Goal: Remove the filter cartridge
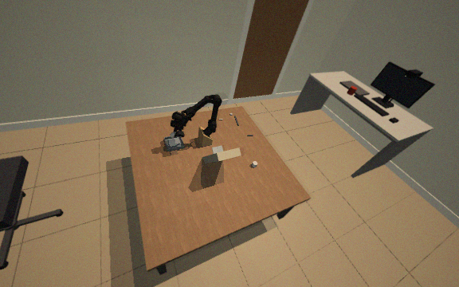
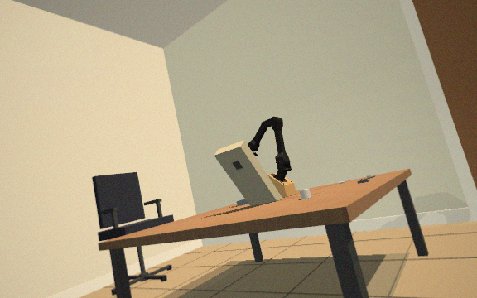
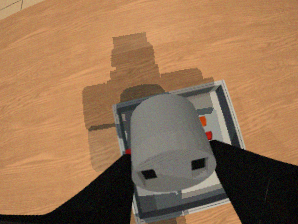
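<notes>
Right now my gripper tip is 2 cm past the tray and 13 cm above it. The rest, counted from my gripper tip: round white filter cartridge: right at my gripper tip; beige service panel: 38 cm ahead, 24 cm to the left, 3 cm above.
</notes>
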